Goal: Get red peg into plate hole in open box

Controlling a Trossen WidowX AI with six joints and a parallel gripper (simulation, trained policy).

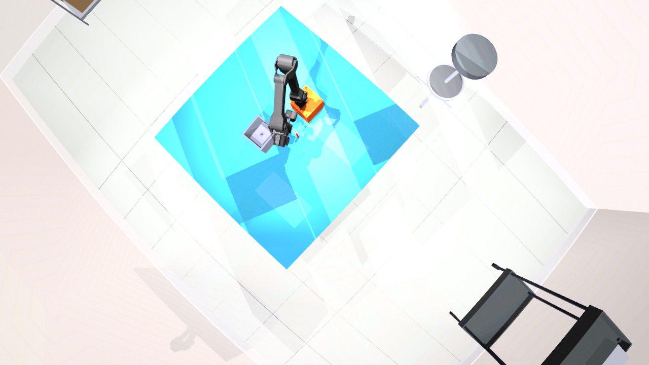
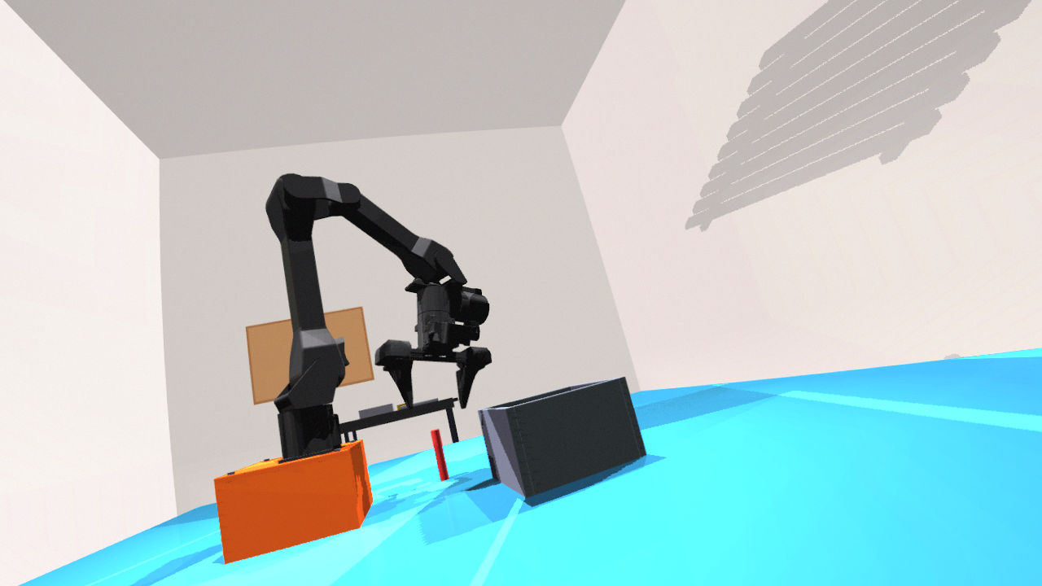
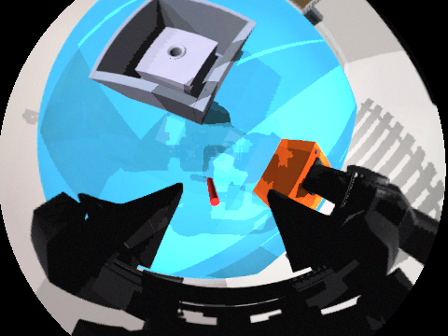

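Right now my gripper tip is 1 cm past the red peg, 4 cm to the right of it and 7 cm above it. Also, from my gripper tip: grey box: 14 cm ahead, 13 cm to the right, 9 cm below; then plate: 14 cm ahead, 13 cm to the right, 7 cm below.
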